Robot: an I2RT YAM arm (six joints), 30 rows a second.
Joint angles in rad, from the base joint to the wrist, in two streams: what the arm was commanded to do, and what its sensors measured. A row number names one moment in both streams.
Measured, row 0:
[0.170 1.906 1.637 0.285 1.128 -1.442]
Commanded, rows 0 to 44:
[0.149 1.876 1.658 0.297 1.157 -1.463]
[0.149 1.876 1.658 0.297 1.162 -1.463]
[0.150 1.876 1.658 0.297 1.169 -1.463]
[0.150 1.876 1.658 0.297 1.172 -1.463]
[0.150 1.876 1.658 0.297 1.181 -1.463]
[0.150 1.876 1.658 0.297 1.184 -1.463]
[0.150 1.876 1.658 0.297 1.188 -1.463]
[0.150 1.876 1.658 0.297 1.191 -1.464]
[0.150 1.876 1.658 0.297 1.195 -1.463]
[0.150 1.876 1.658 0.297 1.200 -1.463]
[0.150 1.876 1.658 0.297 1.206 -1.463]
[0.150 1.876 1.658 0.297 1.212 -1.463]
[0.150 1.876 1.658 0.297 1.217 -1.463]
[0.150 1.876 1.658 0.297 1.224 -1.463]
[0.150 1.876 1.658 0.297 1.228 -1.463]
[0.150 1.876 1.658 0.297 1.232 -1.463]
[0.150 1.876 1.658 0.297 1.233 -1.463]
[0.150 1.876 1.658 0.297 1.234 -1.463]
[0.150 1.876 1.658 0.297 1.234 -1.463]
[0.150 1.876 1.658 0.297 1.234 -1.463]
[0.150 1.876 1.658 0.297 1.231 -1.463]
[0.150 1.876 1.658 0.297 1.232 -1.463]
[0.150 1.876 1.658 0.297 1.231 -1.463]
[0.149 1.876 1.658 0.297 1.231 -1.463]
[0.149 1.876 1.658 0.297 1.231 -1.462]
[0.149 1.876 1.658 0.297 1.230 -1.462]
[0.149 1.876 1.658 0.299 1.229 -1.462]
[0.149 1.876 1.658 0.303 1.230 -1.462]
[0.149 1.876 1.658 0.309 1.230 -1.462]
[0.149 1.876 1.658 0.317 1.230 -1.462]
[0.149 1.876 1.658 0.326 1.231 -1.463]
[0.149 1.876 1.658 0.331 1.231 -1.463]
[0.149 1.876 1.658 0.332 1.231 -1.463]
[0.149 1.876 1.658 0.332 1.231 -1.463]
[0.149 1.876 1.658 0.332 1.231 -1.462]
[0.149 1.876 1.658 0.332 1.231 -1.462]
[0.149 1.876 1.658 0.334 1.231 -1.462]
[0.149 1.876 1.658 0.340 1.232 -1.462]
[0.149 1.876 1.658 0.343 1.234 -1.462]
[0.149 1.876 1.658 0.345 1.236 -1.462]
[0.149 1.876 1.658 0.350 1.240 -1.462]
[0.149 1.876 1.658 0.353 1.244 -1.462]
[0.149 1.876 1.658 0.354 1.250 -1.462]
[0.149 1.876 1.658 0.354 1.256 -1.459]
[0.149 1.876 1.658 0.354 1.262 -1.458]
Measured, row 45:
[0.170 1.906 1.637 0.342 1.145 -1.441]
